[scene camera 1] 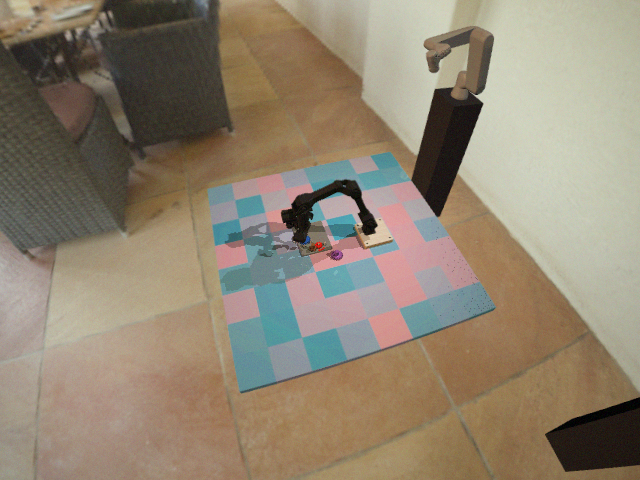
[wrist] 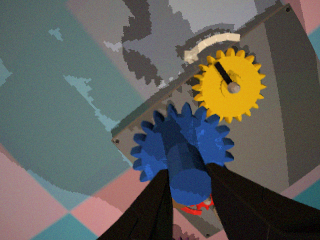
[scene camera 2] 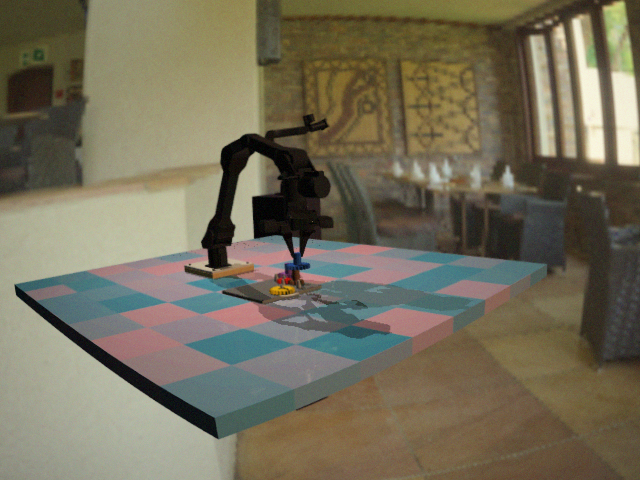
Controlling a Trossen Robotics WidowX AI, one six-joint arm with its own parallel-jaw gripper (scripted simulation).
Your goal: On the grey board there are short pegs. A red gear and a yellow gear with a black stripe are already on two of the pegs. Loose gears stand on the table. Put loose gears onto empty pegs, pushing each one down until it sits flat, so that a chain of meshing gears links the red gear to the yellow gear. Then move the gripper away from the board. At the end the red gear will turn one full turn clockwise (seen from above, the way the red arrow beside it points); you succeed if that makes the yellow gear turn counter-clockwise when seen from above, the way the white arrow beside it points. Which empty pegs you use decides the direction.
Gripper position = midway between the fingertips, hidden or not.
Observation:
My gripper (scene camera 2: 297,257) carries a blue gear (wrist: 182,142). Also in view: a yellow gear (wrist: 213,83).
My gripper is seen too in the wrist view (wrist: 187,174).

